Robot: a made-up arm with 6 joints.
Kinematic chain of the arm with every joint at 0, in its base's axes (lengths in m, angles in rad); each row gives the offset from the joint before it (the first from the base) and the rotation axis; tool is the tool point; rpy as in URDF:
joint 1: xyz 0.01 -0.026 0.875 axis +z
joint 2: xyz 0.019 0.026 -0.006 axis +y
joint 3: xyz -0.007 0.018 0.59 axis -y
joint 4: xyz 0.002 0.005 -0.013 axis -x
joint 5: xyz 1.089 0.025 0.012 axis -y
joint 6: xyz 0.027 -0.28 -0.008 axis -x
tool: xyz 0.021 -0.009 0.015 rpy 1.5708 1.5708 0
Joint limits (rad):
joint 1: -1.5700..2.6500
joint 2: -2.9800..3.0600
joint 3: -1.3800..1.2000
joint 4: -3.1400..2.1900
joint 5: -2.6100..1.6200
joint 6: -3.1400..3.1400
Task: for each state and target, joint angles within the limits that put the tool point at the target. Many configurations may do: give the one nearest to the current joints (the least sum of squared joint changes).
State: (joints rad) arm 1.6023 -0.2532 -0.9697 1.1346 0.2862 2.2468
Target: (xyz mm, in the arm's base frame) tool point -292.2 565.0 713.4
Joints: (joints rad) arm 2.0547 -0.5462 -1.3365 1.2578 0.3192 2.2268
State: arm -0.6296 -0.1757 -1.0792 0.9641 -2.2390 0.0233
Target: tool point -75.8 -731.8 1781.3
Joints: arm -1.4890 -0.5624 -0.3249 0.8780 -2.2110 0.0075
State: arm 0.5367 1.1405 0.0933 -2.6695 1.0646 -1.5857
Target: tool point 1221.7 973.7 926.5
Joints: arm 0.5065 0.8447 0.6728 -2.7843 1.0186 -1.6003
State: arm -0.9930 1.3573 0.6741 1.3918 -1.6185 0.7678
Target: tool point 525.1 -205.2 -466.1
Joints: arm -0.3967 1.9488 0.1400 1.6543 -1.6088 0.7744
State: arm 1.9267 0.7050 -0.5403 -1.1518 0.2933 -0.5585
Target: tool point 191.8 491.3 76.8
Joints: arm 1.4657 0.9167 -0.4186 -0.9685 0.3171 -0.5549
